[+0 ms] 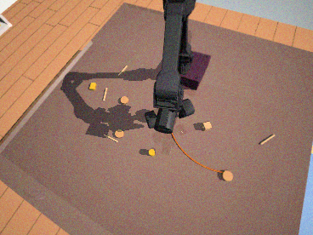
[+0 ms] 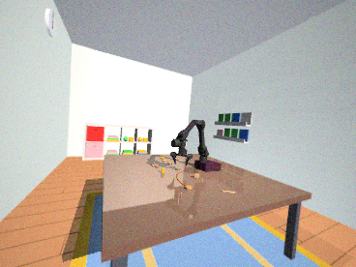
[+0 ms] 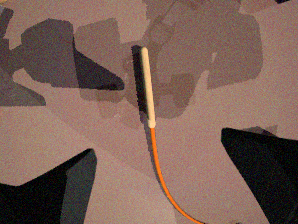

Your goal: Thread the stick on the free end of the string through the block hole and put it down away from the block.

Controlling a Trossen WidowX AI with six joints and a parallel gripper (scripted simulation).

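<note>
Now: the thin wooden stick 10 mm behind my gripper tip, 10 mm to the right of it and 50 mm below it. Round my gripper tip: small wooden block (80 mm behind, 150 mm to the left, 40 mm below); then yellow cylinder (150 mm ahead, 40 mm below); then yellow cube (10 mm ahead, 470 mm to the right, 50 mm below).
</note>
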